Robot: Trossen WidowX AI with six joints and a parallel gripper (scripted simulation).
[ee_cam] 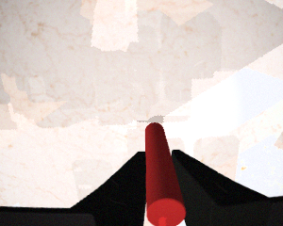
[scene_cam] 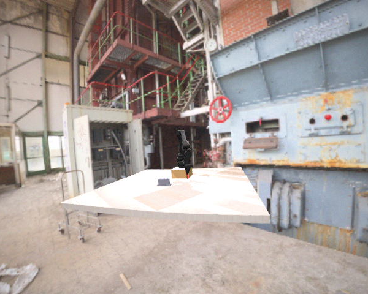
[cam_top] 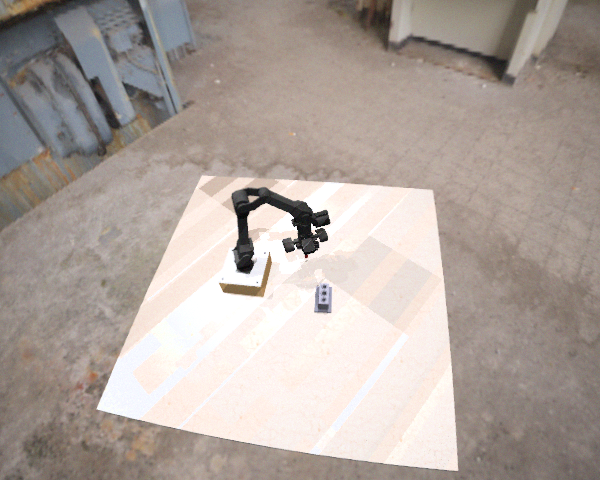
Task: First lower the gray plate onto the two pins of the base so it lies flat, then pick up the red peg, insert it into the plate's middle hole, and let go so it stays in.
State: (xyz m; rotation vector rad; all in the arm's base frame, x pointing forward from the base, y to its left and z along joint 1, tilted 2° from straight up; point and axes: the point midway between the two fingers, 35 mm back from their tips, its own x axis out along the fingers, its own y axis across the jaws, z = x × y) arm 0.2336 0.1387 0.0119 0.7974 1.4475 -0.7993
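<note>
Now: gripper tip 180 mm to the left of the gray plate, 110 mm short of it and 30 mm above it. The rest, counted from my gripper tip: red peg right at my gripper tip; gray base 180 mm to the right, 110 mm ahead, 60 mm below.
</note>
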